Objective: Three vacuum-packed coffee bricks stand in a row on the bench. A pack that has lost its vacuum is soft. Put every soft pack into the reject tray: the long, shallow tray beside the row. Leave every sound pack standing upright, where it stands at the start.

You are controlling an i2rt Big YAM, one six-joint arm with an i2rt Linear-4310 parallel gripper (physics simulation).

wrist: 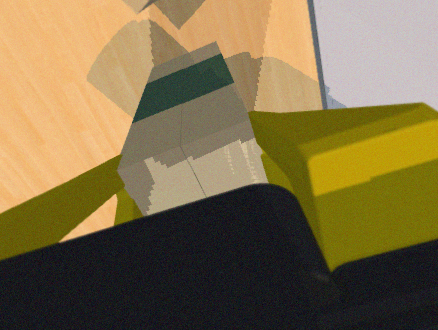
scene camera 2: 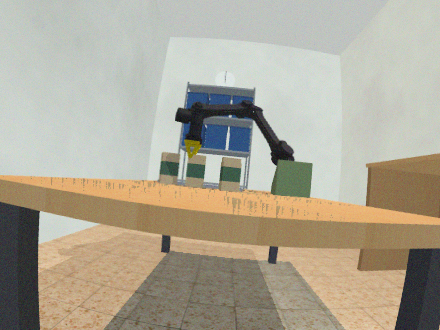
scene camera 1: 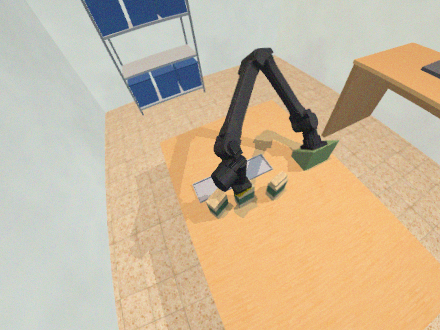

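Where they show: gripper, fingertip midpoint: (wrist: 192,147) (scene camera 2: 190,158) (scene camera 1: 237,191); arm's base at its link origin: (scene camera 2: 289,174) (scene camera 1: 313,146).
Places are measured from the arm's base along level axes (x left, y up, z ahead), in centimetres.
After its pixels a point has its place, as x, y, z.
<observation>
Three beige coffee packs with dark green bands stand upright in a row: the left pack (scene camera 1: 218,206) @(12.7, 1.3, 55.1) (scene camera 2: 170,168) @(11.8, -3.1, 53.5), the middle pack (scene camera 1: 245,198) @(11.8, -2.7, 42.7) (scene camera 2: 195,172) @(11.7, -3.8, 42.0) (wrist: 187,120) @(9.5, 2.0, 46.3) and the right pack (scene camera 1: 276,186) @(13.7, 2.3, 29.4) (scene camera 2: 230,174) @(13.7, -3.2, 26.6). My gripper (scene camera 1: 244,192) @(9.6, 2.3, 45.3) (scene camera 2: 192,155) @(9.6, 2.3, 45.3) (wrist: 192,147) @(9.6, 2.3, 45.3) points down over the middle pack, its yellow fingers shut on the two sides of that pack's upper part. The wrist housing hides part of the pack's top in the wrist view. The long, shallow grey reject tray (scene camera 1: 259,167) @(-4.9, -9.9, 27.3) (wrist: 380,50) @(-3.4, -9.9, 43.5) lies behind the row, partly hidden by the arm in scene camera 1.
A green slope-sided block (scene camera 1: 315,156) @(5.9, 0.6, 3.4) (scene camera 2: 294,178) @(5.5, -2.1, -1.7) stands by the arm's base, right of the row. The left and right packs stand close on either side of the gripper. A wooden desk (scene camera 1: 360,95) (scene camera 2: 400,200) is at the right. A shelf unit (scene camera 1: 160,60) with blue bins stands behind.
</observation>
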